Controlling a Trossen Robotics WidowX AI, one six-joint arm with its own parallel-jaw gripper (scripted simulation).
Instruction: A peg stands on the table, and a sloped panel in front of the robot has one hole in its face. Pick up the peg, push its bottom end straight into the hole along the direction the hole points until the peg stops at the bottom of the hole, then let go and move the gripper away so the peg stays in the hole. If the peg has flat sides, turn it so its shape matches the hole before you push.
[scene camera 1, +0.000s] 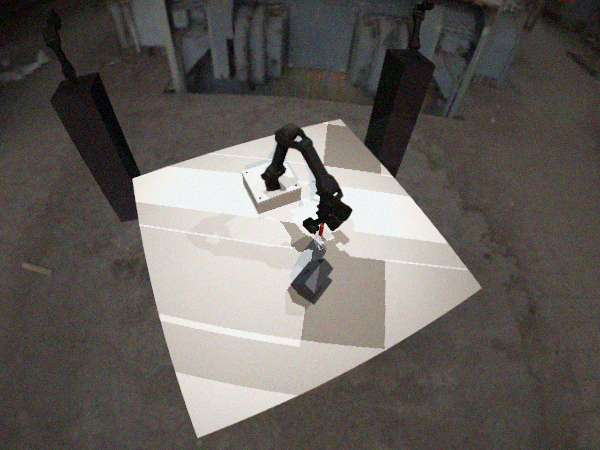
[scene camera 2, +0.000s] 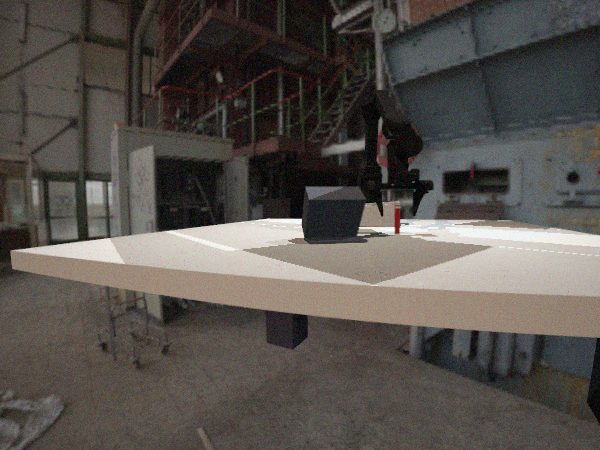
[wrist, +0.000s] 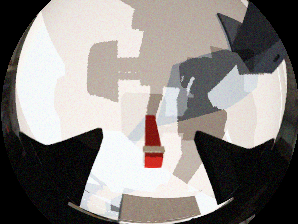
My gripper (scene camera 2: 398, 216) is open, with nothing in its grasp. Also in view: a red peg (wrist: 153, 155) and a dark sloped panel block (scene camera 2: 328, 211).
My gripper is seen too in the wrist view (wrist: 149, 135). The dark sloped panel block also shows in scene camera 1 (scene camera 1: 320, 269).
